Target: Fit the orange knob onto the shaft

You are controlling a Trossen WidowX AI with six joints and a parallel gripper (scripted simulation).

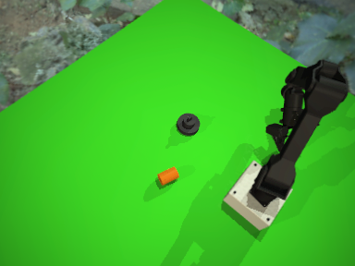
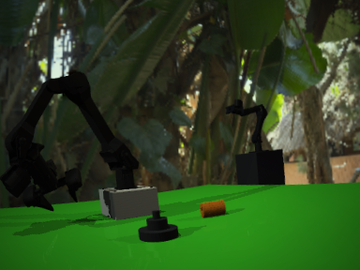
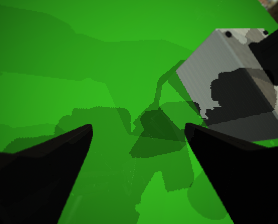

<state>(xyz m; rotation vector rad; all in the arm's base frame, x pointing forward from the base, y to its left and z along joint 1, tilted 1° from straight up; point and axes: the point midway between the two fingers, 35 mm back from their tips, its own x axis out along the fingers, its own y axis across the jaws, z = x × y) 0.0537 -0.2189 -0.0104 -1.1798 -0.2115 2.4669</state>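
Right now the orange knob is 370 mm to the left of my gripper tip, 210 mm ahead of it and 30 mm below it. The rest, counted from my gripper tip: pedestal: 310 mm ahead, 180 mm to the left, 20 mm below.
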